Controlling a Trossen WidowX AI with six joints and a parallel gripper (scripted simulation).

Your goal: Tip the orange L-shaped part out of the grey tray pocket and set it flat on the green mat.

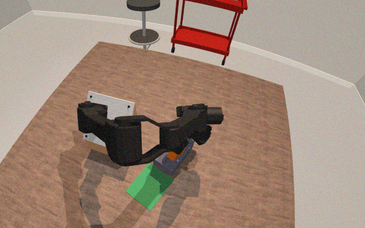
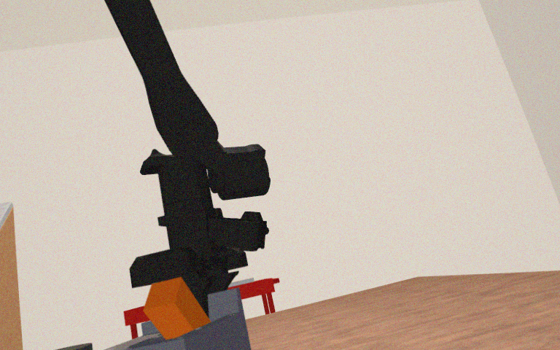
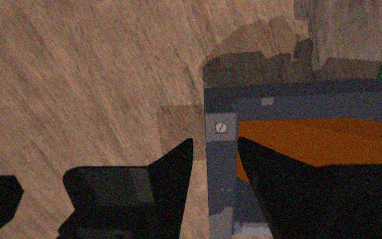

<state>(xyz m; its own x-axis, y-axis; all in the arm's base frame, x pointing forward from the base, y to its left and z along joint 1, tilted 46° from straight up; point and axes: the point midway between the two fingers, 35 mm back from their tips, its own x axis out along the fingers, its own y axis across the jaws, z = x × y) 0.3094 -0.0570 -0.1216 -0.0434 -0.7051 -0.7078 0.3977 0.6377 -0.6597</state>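
Now: gripper tip 30 mm past the orange L-shaped part, 50 mm to the left of it and 10 mm below it. Also, from my gripper tip: green mat 90 mm behind, 200 mm to the right, 50 mm below.
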